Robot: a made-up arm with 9 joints. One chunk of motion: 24 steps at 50 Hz.
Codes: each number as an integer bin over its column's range. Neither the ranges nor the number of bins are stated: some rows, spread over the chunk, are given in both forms.
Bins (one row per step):
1: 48 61 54 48 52 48 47 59 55
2: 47 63 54 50 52 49 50 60 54
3: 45 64 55 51 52 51 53 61 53
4: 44 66 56 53 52 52 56 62 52
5: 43 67 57 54 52 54 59 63 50
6: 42 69 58 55 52 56 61 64 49
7: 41 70 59 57 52 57 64 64 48
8: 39 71 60 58 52 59 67 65 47
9: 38 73 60 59 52 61 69 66 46
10: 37 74 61 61 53 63 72 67 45
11: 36 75 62 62 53 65 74 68 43
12: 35 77 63 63 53 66 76 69 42
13: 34 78 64 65 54 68 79 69 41
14: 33 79 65 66 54 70 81 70 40
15: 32 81 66 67 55 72 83 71 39
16: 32 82 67 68 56 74 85 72 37
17: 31 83 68 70 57 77 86 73 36
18: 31 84 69 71 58 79 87 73 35
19: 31 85 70 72 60 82 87 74 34
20: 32 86 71 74 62 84 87 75 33
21: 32 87 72 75 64 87 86 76 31
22: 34 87 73 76 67 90 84 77 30
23: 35 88 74 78 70 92 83 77 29
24: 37 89 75 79 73 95 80 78 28
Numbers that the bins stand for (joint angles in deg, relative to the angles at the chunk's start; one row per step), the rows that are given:
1: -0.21 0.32 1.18 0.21 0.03 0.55 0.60 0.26 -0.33
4: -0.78 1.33 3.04 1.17 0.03 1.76 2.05 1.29 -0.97
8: -1.48 2.34 6.76 2.13 0.03 3.88 3.83 2.32 -2.03
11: -1.91 3.15 8.62 2.90 0.24 5.70 4.96 3.35 -2.88
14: -2.33 3.96 11.40 3.67 0.45 7.21 6.09 4.04 -3.52
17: -2.62 4.77 14.19 4.43 1.09 9.33 6.90 5.07 -4.36
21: -2.47 5.58 17.91 5.39 2.58 12.36 6.90 6.10 -5.42
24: -1.77 5.98 20.70 6.16 4.48 14.79 5.93 6.79 -6.06
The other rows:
2: -0.35 0.73 1.18 0.60 0.03 0.85 1.08 0.61 -0.55
3: -0.64 0.93 2.11 0.79 0.03 1.45 1.57 0.95 -0.76
5: -0.92 1.54 3.97 1.36 0.03 2.36 2.54 1.64 -1.39
6: -1.06 1.94 4.90 1.56 0.03 2.97 2.86 1.98 -1.61
7: -1.20 2.14 5.83 1.94 0.03 3.27 3.34 1.98 -1.82
9: -1.63 2.75 6.76 2.32 0.03 4.48 4.15 2.67 -2.24
10: -1.77 2.95 7.69 2.71 0.24 5.09 4.64 3.01 -2.45
12: -2.05 3.56 9.55 3.09 0.24 6.00 5.28 3.70 -3.09
13: -2.19 3.76 10.47 3.47 0.45 6.61 5.77 3.70 -3.30
15: -2.47 4.36 12.33 3.86 0.67 7.82 6.41 4.38 -3.73
16: -2.47 4.57 13.26 4.05 0.88 8.42 6.74 4.73 -4.15
18: -2.62 4.97 15.12 4.63 1.30 9.94 7.06 5.07 -4.58
19: -2.62 5.17 16.05 4.82 1.73 10.85 7.06 5.41 -4.79
20: -2.47 5.37 16.98 5.20 2.15 11.45 7.06 5.76 -5.00
22: -2.19 5.58 18.84 5.59 3.21 13.27 6.58 6.44 -5.64
23: -2.05 5.78 19.77 5.97 3.85 13.88 6.41 6.44 -5.85

